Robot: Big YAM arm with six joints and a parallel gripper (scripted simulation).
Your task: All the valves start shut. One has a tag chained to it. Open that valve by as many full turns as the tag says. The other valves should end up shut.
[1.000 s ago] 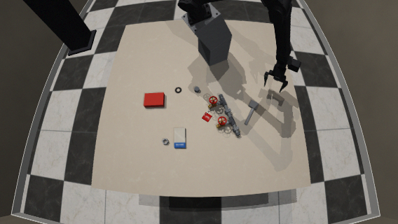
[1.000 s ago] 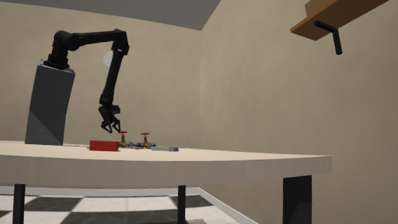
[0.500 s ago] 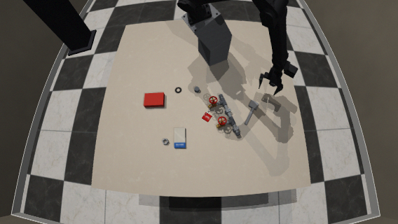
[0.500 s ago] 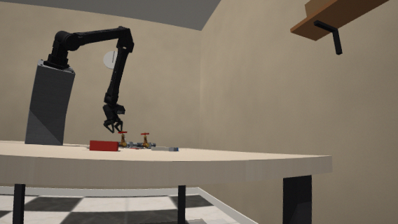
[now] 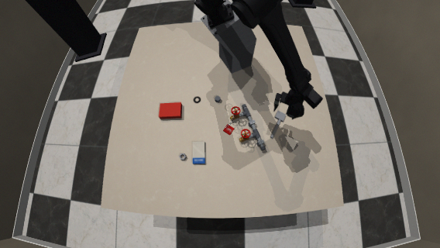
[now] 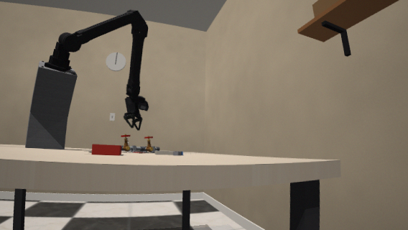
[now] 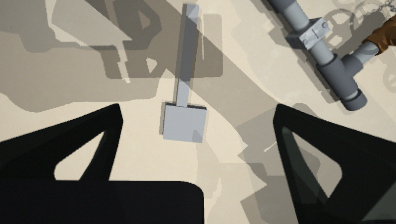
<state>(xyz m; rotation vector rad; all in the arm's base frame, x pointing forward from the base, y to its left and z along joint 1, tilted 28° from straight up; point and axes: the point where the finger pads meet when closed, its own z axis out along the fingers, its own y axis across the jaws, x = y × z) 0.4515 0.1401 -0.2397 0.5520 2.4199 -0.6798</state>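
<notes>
The red tag is 26 cm to the right of my hand, 14 cm below it and 1 cm behind it. Round my hand: blue box 42 cm to the right, 14 cm below, 9 cm ahead; red block 55 cm to the right, 15 cm behind, 13 cm below; grey hammer-like tool 14 cm below, 2 cm to the left, 1 cm behind.
</notes>
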